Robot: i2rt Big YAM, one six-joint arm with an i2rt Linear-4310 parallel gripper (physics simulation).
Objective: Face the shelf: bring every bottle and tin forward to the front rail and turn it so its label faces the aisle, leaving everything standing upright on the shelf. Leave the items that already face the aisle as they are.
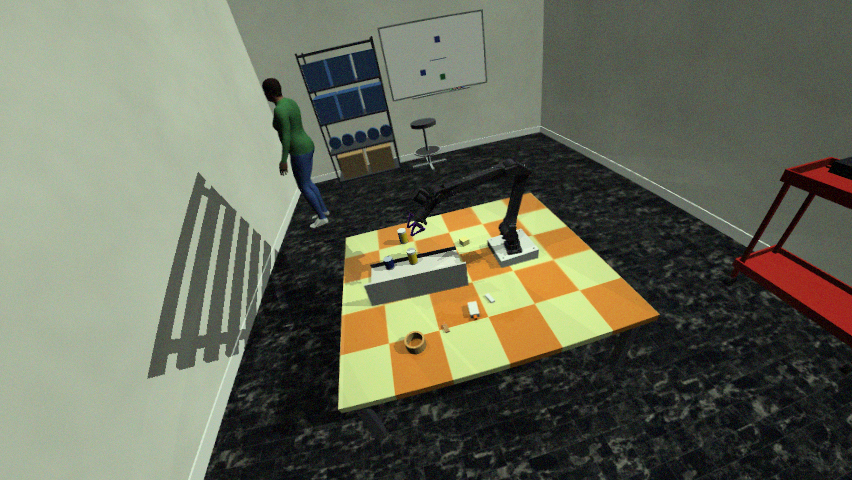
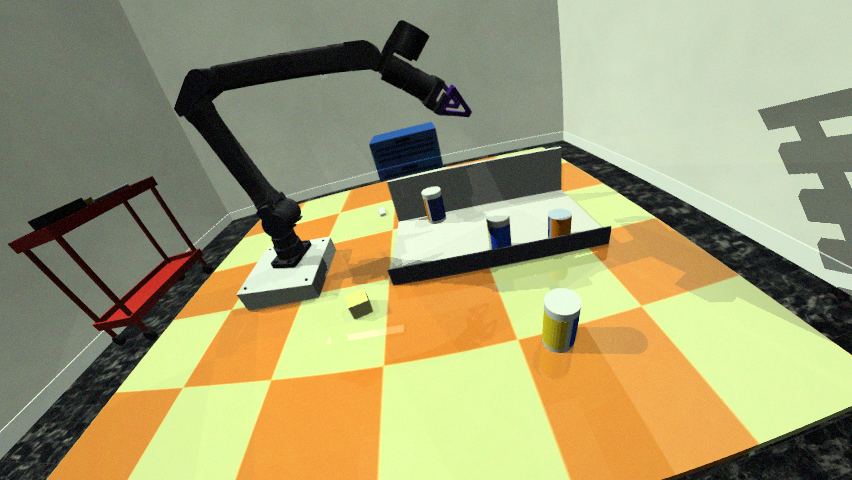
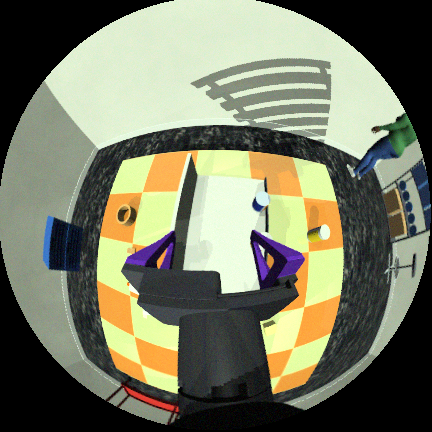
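A shelf with a grey back panel and dark front rail stands on the table. One white-capped blue-and-orange bottle stands upright near the back panel. A white-capped bottle, blue on one side and yellow on the other, stands by the rail. A pale-topped tin, blue and orange, stands by the rail's far end. A yellow-and-blue bottle stands on the table beyond the rail. My gripper is open, empty, high above the shelf.
A yellow block lies near the robot base. Behind the back panel are a round bowl, a white box and small pieces. A person stands off the table.
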